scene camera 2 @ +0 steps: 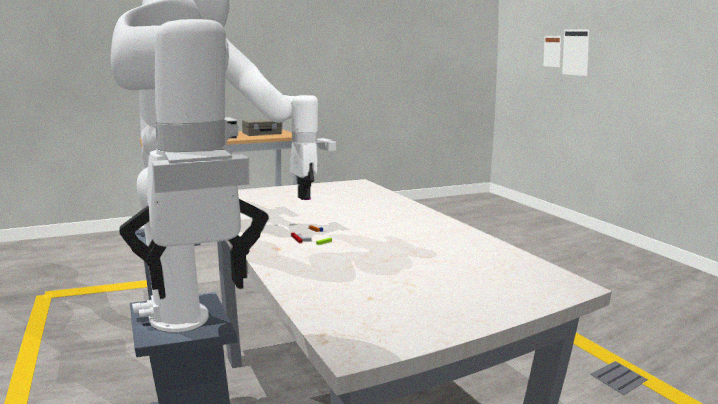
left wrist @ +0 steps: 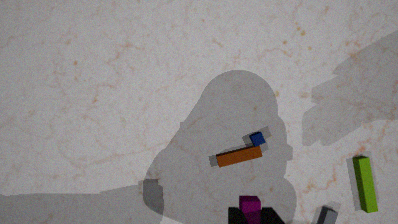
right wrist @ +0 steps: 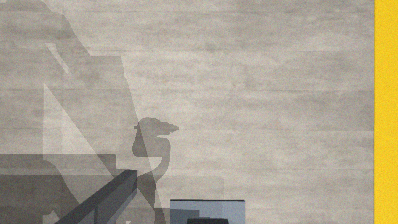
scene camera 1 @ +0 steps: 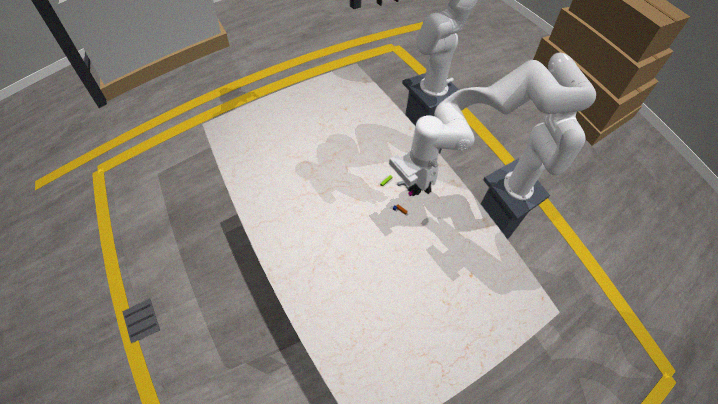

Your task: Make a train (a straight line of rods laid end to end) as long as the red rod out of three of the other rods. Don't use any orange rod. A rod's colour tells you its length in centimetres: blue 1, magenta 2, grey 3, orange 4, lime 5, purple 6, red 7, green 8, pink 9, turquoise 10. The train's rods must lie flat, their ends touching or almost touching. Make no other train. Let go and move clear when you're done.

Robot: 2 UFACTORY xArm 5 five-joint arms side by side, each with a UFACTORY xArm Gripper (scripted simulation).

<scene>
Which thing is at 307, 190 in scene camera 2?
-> My left gripper.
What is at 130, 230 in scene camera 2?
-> My right gripper.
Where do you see a lime rod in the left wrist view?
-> At 362, 167
</scene>
